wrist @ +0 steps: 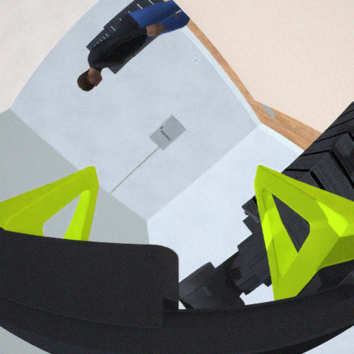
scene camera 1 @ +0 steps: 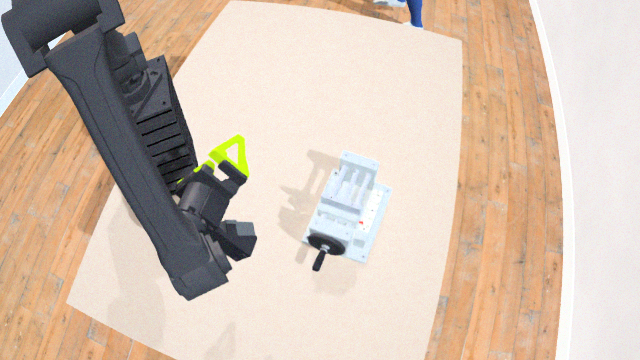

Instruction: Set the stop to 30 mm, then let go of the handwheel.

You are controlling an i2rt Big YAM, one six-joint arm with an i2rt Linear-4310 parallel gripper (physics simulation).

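Places are measured from the arm's base along level axes (x ahead, y left, z up), in metres.
Pixels of known places: gripper, fingertip midpoint: (scene camera 1: 225, 149); arm's base, origin of the base link: (scene camera 1: 135, 93).
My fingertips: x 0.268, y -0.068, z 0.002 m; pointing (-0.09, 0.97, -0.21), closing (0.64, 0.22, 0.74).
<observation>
For each thing: its top centre in the pictures, then the offset to it from my fingertips. "spot": a spot on its surface instead. Level surfaces: height alone.
- pale stop device, surface spot: (scene camera 1: 341, 200) spot: 0.183 m ahead, 0.076 m left, 0.198 m down
- crank handle, middle of its top: (scene camera 1: 319, 259) 0.176 m ahead, 0.035 m right, 0.264 m down
- red mark, surface spot: (scene camera 1: 361, 222) spot: 0.233 m ahead, 0.073 m left, 0.264 m down
- white scale strip, middle of its top: (scene camera 1: 371, 210) 0.244 m ahead, 0.108 m left, 0.266 m down
- beige mat, its level: 0.322 m down
The pale stop device (scene camera 1: 341, 200) lies on the mat in scene camera 1, right of the arm. Its black handwheel (scene camera 1: 326, 243) is at the near end, with the crank handle (scene camera 1: 318, 261) pointing down and slightly left in the picture. A red mark (scene camera 1: 361, 222) shows beside the white scale strip (scene camera 1: 372, 207); the scale's numbers are too small to read. My gripper (scene camera 1: 225, 151) (wrist: 175, 174) is open and empty, with yellow-green fingers. It is left of the device, well apart from the handwheel. The device does not show in the wrist view.
The dark arm (scene camera 1: 120, 145) reaches down the left of scene camera 1 over the beige mat (scene camera 1: 300, 85). Wooden floor (scene camera 1: 505, 200) surrounds the mat. A person (wrist: 117, 47) in a black top and blue trousers shows in the wrist view, near the wall (wrist: 125, 100).
</observation>
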